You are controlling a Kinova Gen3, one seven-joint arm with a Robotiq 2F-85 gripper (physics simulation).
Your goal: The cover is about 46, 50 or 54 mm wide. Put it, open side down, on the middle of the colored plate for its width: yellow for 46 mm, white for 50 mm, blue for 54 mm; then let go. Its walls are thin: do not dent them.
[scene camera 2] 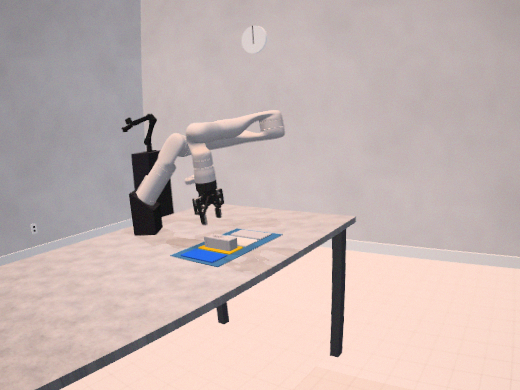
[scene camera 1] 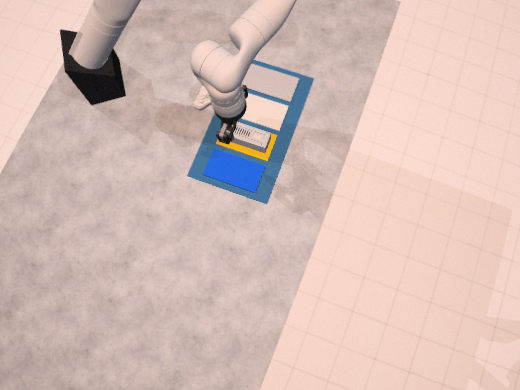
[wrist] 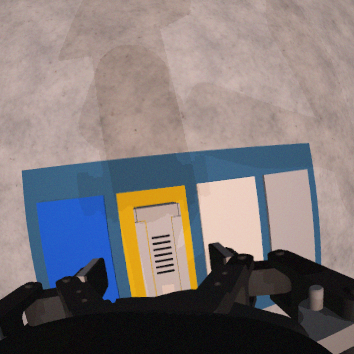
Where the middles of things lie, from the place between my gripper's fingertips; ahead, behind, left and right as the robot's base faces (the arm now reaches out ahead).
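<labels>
My hand is 20 mm short of the light grey cover [scene camera 1: 247, 136], 10 mm to the right of it and 80 mm above it. Counted from my hand: yellow plate [wrist: 126, 200], 20 mm ahead, 10 mm to the left, 100 mm below; blue plate [scene camera 1: 222, 166], 20 mm ahead, 90 mm to the right, 100 mm below; white plate [scene camera 1: 261, 111], 20 mm ahead, 100 mm to the left, 100 mm below.
</labels>
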